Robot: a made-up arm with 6 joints. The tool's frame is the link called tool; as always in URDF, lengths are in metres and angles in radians.
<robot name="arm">
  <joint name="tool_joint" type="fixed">
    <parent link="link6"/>
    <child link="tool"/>
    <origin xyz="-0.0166 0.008 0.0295" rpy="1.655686 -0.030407 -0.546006"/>
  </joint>
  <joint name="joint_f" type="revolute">
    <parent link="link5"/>
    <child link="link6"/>
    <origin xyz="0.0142 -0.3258 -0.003"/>
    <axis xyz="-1 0 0"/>
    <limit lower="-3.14" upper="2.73"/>
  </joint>
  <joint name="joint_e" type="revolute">
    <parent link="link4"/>
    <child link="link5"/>
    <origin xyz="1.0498 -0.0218 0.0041"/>
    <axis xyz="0 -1 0"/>
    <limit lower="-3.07" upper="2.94"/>
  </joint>
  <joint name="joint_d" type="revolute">
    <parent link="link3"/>
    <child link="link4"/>
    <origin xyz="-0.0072 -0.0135 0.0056"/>
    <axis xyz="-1 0 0"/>
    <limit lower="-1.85" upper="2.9"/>
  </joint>
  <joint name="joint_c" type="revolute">
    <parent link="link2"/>
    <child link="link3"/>
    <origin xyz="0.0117 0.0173 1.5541"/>
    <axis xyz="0 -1 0"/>
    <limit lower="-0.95" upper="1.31"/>
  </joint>
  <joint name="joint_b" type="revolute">
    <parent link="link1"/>
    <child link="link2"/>
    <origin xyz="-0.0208 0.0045 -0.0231"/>
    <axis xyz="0 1 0"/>
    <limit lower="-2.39" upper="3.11"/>
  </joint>
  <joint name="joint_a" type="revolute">
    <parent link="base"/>
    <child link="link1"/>
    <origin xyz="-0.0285 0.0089 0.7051"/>
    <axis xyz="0 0 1"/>
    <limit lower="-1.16" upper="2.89"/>
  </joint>
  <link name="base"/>
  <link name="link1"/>
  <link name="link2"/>
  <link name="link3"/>
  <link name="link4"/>
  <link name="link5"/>
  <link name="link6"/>
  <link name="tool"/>
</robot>
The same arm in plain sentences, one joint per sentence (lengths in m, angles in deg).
The arm has six revolute joints in a row. What follows holds with every joint at zero, and every direction is one of the base frame's.
Joint 1 sits 0.0285 m along -x and 0.0089 m along +y and 0.7051 m along +z from the base frame's origin and turns about +z, from -66.46 to 165.58 deg.
Joint 2 sits 0.0208 m along -x and 0.0045 m along +y and 0.0231 m along -z from joint 1 and turns about +y, from -136.94 to 178.19 deg.
Joint 3 sits 0.0117 m along +x and 0.0173 m along +y and 1.5541 m along +z from joint 2 and turns about -y, from -54.43 to 75.06 deg.
Joint 4 sits 0.0072 m along -x and 0.0135 m along -y and 0.0056 m along +z from joint 3 and turns about -x, from -106 to 166.16 deg.
Joint 5 sits 1.0498 m along +x and 0.0218 m along -y and 0.0041 m along +z from joint 4 and turns about -y, from -175.9 to 168.45 deg.
Joint 6 sits 0.0142 m along +x and 0.3258 m along -y and 0.003 m along -z from joint 5 and turns about -x, from -179.91 to 156.42 deg.
The tool frame, which is the frame that the pose is given for, sits 0.0166 m along -x and 0.008 m along +y and 0.0295 m along +z from joint 6; its axes are the base frame's turned by roll 94.86, pitch -1.74 and yaw -31.28 deg (as in URDF: about the fixed x, then y, then z).

